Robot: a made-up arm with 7 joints.
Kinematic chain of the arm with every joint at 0, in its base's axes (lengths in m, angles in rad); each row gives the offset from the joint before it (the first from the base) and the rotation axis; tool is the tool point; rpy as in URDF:
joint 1: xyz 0.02 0 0.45 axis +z
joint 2: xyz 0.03 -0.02 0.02 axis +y
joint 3: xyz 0.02 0 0.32 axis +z
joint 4: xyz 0.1 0 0 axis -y
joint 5: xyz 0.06 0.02 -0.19 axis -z
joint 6: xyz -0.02 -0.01 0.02 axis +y
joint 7: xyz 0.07 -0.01 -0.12 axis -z
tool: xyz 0.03 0.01 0.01 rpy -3.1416 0 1.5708
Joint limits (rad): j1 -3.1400..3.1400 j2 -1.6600..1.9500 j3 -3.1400..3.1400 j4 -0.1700..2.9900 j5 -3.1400..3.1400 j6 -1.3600..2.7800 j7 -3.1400..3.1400
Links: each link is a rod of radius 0.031 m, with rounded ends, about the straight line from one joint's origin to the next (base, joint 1, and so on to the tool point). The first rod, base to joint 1, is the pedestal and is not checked.
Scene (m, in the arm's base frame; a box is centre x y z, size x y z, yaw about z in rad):
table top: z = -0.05
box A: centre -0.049 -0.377 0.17 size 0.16 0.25 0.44 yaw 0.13
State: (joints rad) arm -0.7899 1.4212 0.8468 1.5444 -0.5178 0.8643 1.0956
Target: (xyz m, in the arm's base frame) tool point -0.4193 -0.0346 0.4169
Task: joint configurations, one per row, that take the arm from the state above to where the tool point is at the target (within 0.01 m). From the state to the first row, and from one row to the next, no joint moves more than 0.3 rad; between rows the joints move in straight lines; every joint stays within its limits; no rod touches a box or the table.
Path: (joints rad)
1: -1.0310 1.1938 0.8224 1.6988 -0.4547 0.9567 1.2554
2: -1.2720 0.9663 0.7980 1.8531 -0.3915 1.0491 1.4152
3: -1.3778 0.9250 0.5567 1.8613 -0.3699 1.1011 1.3174
4: -1.4836 0.8837 0.3153 1.8695 -0.3482 1.1531 1.2196
5: -1.5893 0.8424 0.0740 1.8777 -0.3266 1.2051 1.1218
6: -1.6951 0.8011 -0.1673 1.8859 -0.3049 1.2572 1.0239
7: -1.8009 0.7597 -0.4086 1.8941 -0.2833 1.3092 0.9261
8: -1.9767 0.7840 -0.4945 1.6238 -0.3936 1.3384 1.0155
9: -2.1525 0.8082 -0.5803 1.3534 -0.5039 1.3675 1.1048
10: -2.3283 0.8324 -0.6662 1.0831 -0.6142 1.3967 1.1941

